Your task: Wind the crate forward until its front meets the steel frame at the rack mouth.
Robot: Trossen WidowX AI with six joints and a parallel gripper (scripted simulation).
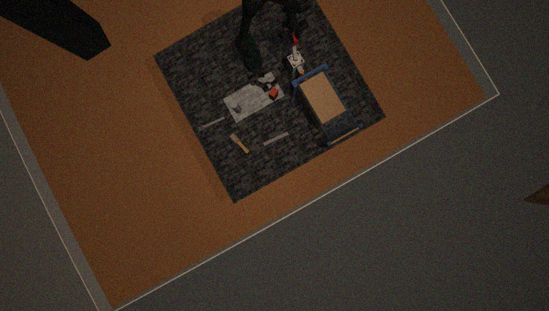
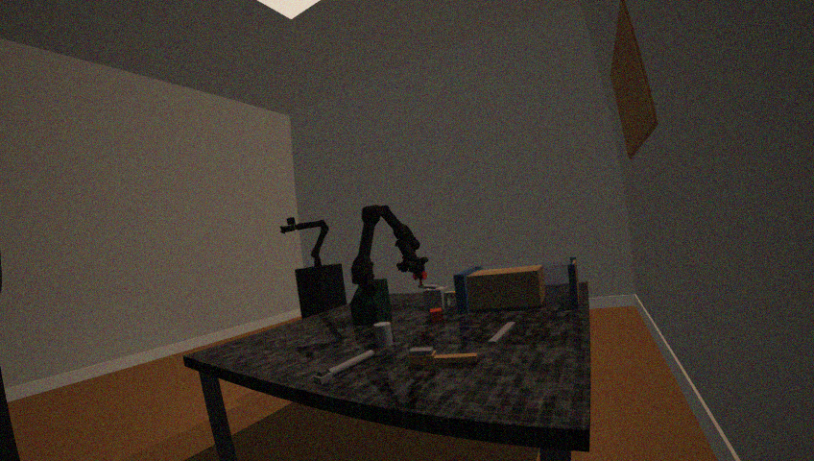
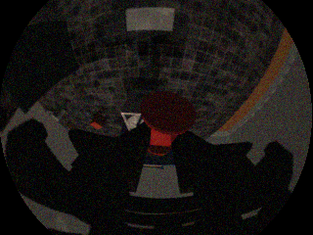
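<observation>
The winch handle is 20 mm ahead of my gripper tip, 10 mm to the right of it and 30 mm below it. Also, from my gripper tip: red grip 20 mm behind; blue steel frame 240 mm ahead, 40 mm to the right, 30 mm below; winch 60 mm ahead, 40 mm to the right, 100 mm below.
</observation>
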